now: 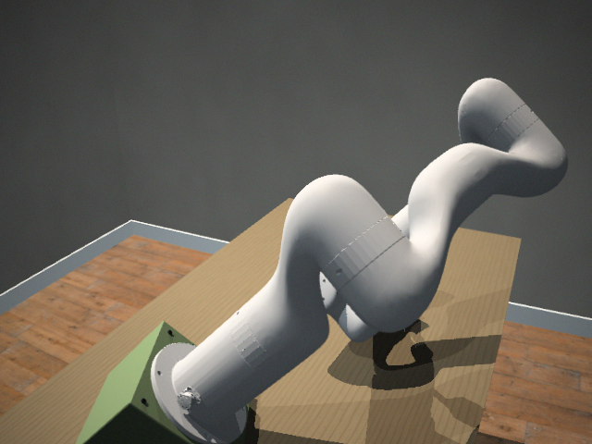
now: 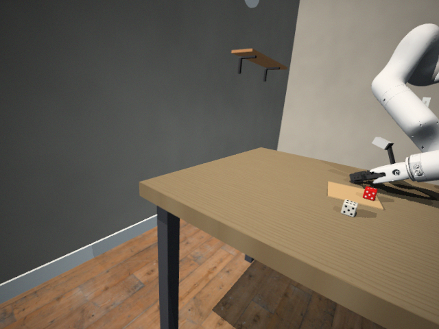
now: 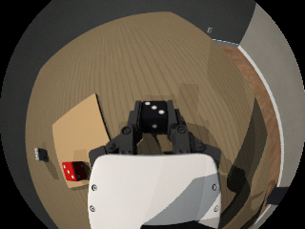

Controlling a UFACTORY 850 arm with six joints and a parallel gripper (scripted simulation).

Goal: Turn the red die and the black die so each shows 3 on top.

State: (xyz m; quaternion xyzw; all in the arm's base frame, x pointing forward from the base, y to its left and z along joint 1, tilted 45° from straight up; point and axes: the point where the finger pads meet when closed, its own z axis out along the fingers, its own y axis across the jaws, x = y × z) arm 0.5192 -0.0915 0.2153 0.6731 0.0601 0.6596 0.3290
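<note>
The black die lies 1 cm below my hand and 1 cm ahead of it. Round my hand: red die: 15 cm to the left, 3 cm behind, 1 cm below; tan mat: 14 cm to the left, 2 cm below, 2 cm ahead; white die: 29 cm to the left, 2 cm ahead, 1 cm below.
</note>
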